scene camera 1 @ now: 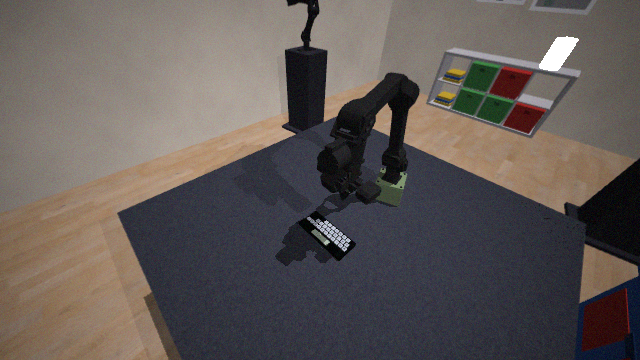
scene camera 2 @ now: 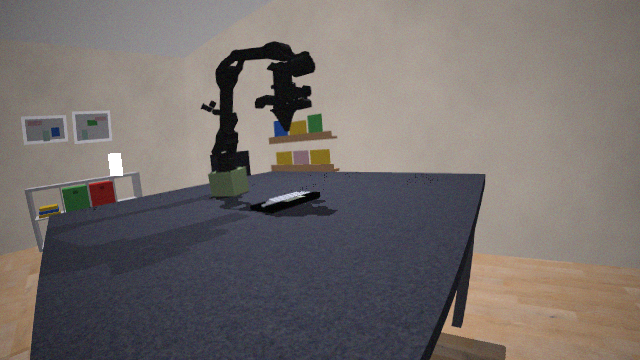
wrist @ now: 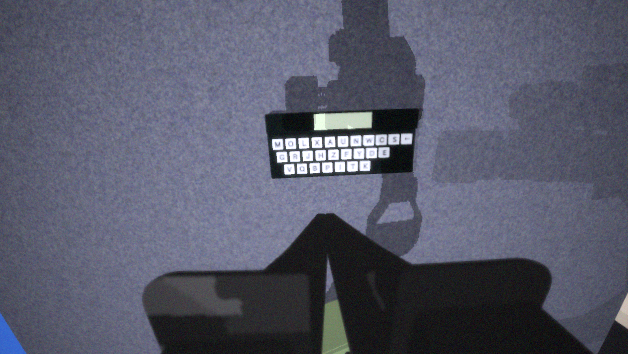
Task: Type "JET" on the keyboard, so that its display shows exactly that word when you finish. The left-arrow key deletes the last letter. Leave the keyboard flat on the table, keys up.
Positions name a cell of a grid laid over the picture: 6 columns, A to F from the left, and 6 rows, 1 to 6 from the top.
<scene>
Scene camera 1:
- my gripper: D4
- black keyboard: D4
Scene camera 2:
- my gripper: C3
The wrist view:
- my gripper: D4
</scene>
